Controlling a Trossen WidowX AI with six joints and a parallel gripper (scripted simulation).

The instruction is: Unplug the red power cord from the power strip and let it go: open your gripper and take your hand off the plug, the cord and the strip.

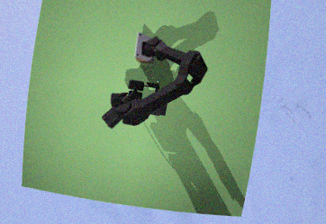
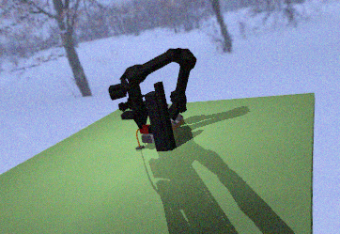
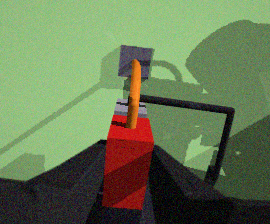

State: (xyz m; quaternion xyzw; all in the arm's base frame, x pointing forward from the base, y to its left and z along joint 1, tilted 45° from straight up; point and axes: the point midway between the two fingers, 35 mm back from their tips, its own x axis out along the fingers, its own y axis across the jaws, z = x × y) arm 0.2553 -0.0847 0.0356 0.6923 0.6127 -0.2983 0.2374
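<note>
Right now my gripper tip is 30 mm to the right of the red plug.
</note>
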